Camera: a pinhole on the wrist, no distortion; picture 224 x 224 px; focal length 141.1 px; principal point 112.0 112.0 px. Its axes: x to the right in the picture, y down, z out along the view. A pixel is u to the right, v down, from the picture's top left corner.
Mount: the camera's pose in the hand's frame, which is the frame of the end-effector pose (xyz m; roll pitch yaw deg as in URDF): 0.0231 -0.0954 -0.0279 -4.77 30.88 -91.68
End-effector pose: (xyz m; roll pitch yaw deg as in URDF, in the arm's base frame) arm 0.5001 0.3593 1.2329 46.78 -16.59 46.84
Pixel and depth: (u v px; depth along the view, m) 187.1 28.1 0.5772
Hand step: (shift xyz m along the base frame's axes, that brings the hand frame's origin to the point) 0.3674 -0.6233 -0.3248
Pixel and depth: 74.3 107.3 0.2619
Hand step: 0.2240 -0.1792 0.0436
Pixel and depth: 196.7 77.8 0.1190
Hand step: 0.1561 -0.0938 -0.1264
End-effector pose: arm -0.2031 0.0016 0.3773 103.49 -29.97 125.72
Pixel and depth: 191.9 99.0 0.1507
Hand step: -0.0833 0.1143 -0.2105
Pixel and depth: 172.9 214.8 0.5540
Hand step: -0.2931 0.6663 -0.3193
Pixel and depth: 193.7 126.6 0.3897
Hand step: -0.1390 0.3090 -0.4073
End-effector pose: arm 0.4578 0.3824 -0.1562 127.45 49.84 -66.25
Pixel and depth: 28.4 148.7 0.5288
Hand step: -0.4426 0.0174 -0.4310
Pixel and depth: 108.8 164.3 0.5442
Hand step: -0.2116 0.1803 -0.5536
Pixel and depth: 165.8 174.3 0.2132
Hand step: 0.0221 0.1535 -0.2805
